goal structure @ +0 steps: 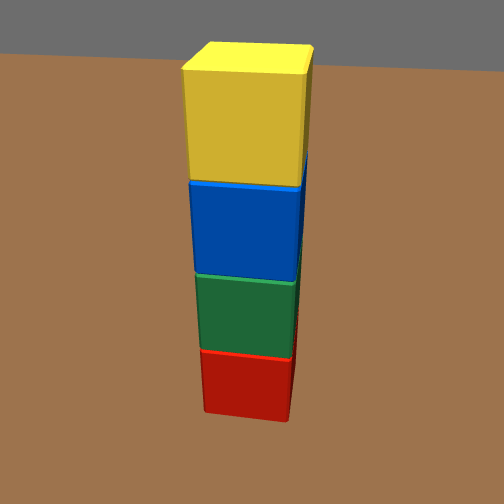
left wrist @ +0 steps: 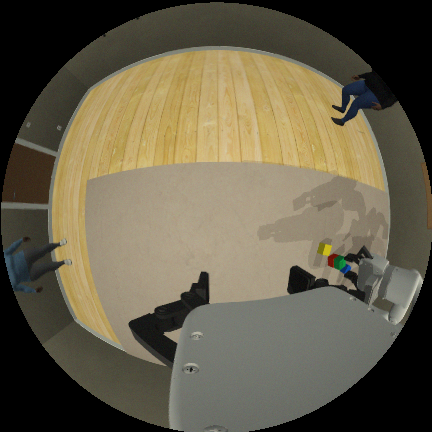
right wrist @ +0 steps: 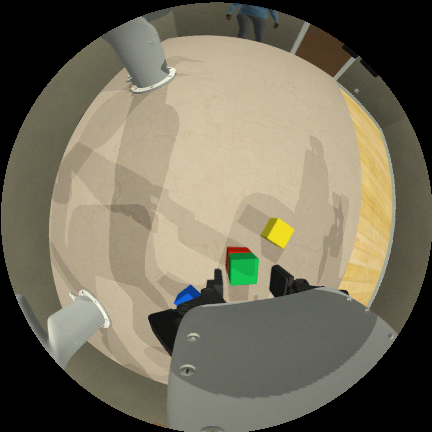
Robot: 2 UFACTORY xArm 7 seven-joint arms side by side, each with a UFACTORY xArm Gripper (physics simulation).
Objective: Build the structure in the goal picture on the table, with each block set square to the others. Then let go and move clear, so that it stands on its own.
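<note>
A green block (left wrist: 340, 262) (right wrist: 243, 269) appears to rest on a red block (left wrist: 332, 259) (right wrist: 238, 249), whose top and left edges show past it in the right wrist view. A yellow block (left wrist: 325, 249) (right wrist: 280, 233) sits apart, turned at an angle to them. A blue block (left wrist: 345, 269) (right wrist: 187, 295) lies on the other side, partly hidden by the right gripper's left finger. My right gripper (right wrist: 246, 279) is open, its fingers apart on either side of the green block's near end. My left gripper (left wrist: 250, 283) is open and empty, far from the blocks.
The beige table (left wrist: 200, 215) (right wrist: 240, 125) carries arm shadows. Two arm bases (right wrist: 142, 60) (right wrist: 82, 317) stand on it in the right wrist view. The right arm (left wrist: 395, 290) is close beside the blocks in the left wrist view. People stand beyond the table.
</note>
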